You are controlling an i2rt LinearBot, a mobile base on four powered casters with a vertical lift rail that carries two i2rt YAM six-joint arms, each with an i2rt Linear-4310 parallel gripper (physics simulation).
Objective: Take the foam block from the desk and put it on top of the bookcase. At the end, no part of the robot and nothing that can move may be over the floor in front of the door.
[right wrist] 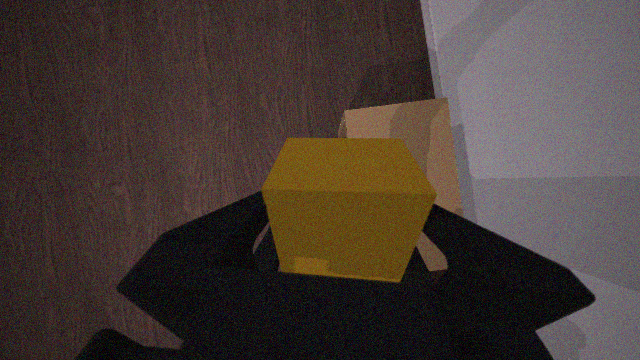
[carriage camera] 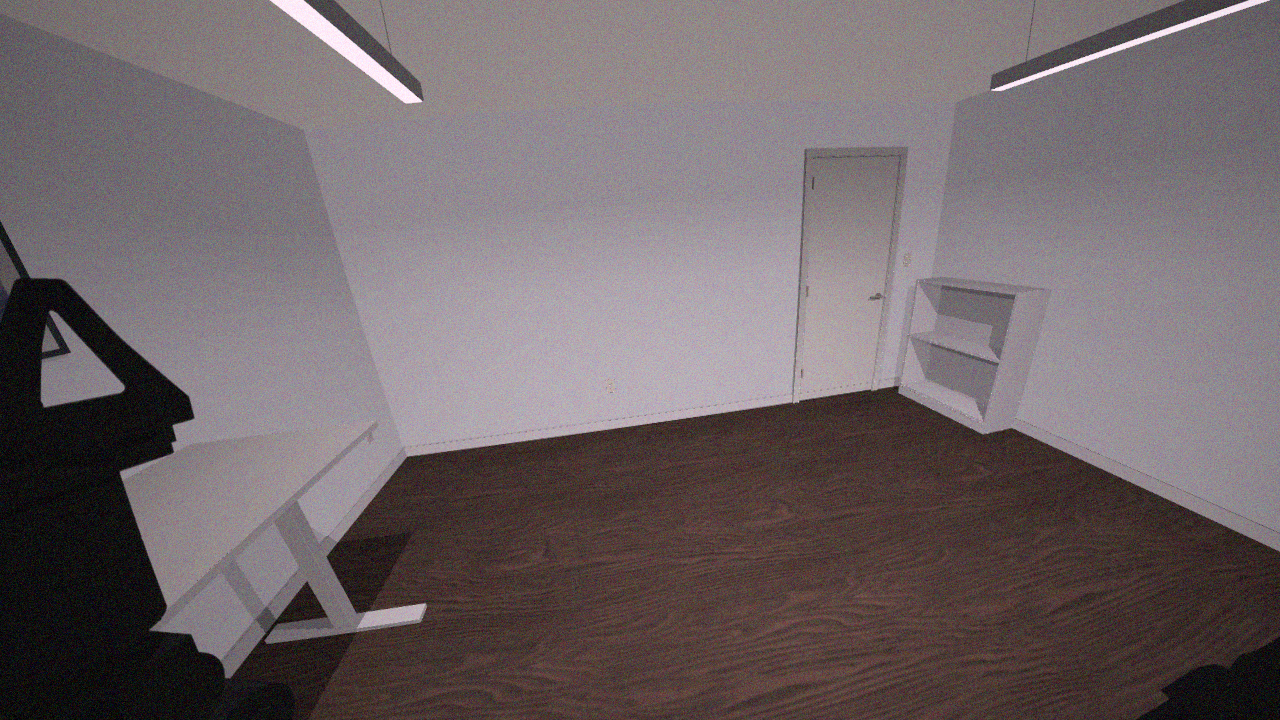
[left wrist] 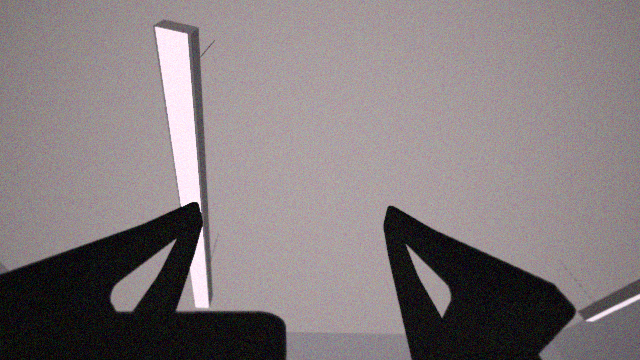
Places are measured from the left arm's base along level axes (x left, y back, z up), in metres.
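Pixels of known places: left gripper, between the fingertips: (left wrist: 295,213); right gripper, between the fingertips: (right wrist: 340,185).
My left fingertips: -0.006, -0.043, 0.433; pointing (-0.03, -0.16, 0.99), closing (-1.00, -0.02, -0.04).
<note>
Behind a point stands the place of what it marks, as x, y, z.
The yellow foam block (right wrist: 345,225) @(-1.082, 0.014, 0.285) is held between the black fingers of my right gripper (right wrist: 340,185) @(-1.097, 0.015, 0.240), above the dark wood floor, in the right wrist view. My left gripper (left wrist: 295,213) @(-0.006, -0.043, 0.433) is open and empty, pointing up at the ceiling. The white bookcase (carriage camera: 1020,358) @(-2.861, -2.238, -0.549) stands at the far right against the right wall, beside the door (carriage camera: 850,268) @(-1.971, -3.008, 0.053); its two shelf spaces face the room. The pale desk (carriage camera: 223,492) @(1.013, -0.659, -0.181) stands at the left, partly hidden by my black left arm. The floor in front of the door (carriage camera: 836,420) shows no robot part in the carriage view.
A tan box-like object (right wrist: 442,145) @(-1.312, 0.629, -0.681) stands on the floor against a white wall, behind the foam block in the right wrist view. The desk's white foot (carriage camera: 393,616) sticks out over the floor. Light bars (carriage camera: 366,53) @(0.371, -0.944, 0.948) (left wrist: 180,125) @(0.281, -0.288, 0.947) hang from the ceiling.
</note>
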